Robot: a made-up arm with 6 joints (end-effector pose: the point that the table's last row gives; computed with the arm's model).
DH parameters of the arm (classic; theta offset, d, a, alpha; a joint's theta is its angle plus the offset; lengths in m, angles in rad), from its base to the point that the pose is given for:
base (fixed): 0.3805 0 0.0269 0
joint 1: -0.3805 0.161 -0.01 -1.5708
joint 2: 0.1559 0 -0.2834 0
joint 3: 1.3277 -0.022 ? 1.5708
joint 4: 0 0.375 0.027 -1.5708
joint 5: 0 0.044 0.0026 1.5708
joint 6: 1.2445 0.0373 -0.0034 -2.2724
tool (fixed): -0.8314 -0.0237 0 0
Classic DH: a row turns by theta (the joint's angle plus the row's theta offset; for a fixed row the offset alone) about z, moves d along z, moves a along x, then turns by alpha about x.
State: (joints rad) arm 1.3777 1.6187 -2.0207 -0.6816 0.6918 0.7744
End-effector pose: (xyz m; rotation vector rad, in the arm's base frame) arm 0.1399 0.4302 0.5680 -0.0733 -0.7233 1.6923
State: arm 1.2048 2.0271 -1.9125 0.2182 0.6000 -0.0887
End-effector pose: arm 0.2009 0.5423 0.3416 -0.1034 -0.1496 2.1795
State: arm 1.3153 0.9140 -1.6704 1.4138 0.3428 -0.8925
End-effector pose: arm 0.0211 0.1195 0.7519 0.7316 -1.6573 1.9663
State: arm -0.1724 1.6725 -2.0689 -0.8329 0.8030 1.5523
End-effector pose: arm 0.4642 -0.1028 0.5594 -0.0425 -0.7494 -0.2000
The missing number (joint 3, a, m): -0.0223
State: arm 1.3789 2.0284 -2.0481 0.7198 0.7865 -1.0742
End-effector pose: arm 0.0923 0.5699 0.4262 -0.4011 -0.6723 2.8965
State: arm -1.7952 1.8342 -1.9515 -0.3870 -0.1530 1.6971
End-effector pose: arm -0.0698 -0.5124 0.4804 -0.6131 -1.3200 -1.0014
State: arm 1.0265 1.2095 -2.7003 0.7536 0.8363 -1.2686
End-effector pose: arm -0.0434 -0.0226 0.8497 -1.1145 -2.1466 1.4025
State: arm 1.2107 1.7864 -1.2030 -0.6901 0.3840 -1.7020
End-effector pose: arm 0.2082 0.4280 0.1987 1.8569 0.1143 -1.3651
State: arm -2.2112 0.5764 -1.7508 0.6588 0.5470 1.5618
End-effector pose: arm 0.1382 0.0535 0.7471 -0.6044 -1.9454 -0.6054
